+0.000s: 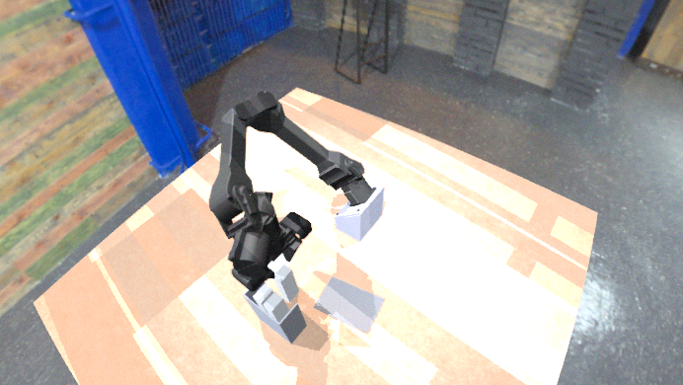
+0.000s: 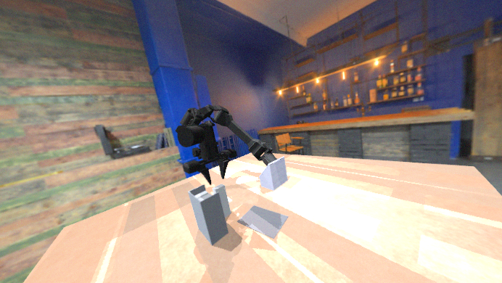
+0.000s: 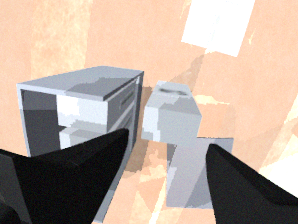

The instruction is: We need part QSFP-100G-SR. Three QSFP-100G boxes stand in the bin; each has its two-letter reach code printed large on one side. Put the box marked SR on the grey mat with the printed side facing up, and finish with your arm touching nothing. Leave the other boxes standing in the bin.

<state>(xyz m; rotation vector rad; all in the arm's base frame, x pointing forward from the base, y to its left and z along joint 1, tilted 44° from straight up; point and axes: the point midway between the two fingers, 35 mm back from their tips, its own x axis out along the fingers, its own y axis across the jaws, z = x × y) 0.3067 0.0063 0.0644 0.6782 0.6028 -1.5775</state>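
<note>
Right now the SR box is 80 mm below my gripper tip and 10 mm to the right of it. From my gripper tip the other things lie so: grey mat: 140 mm to the left, 140 mm below, 60 mm behind; then flat white item: 140 mm below, 110 mm to the right, 50 mm behind.
</note>
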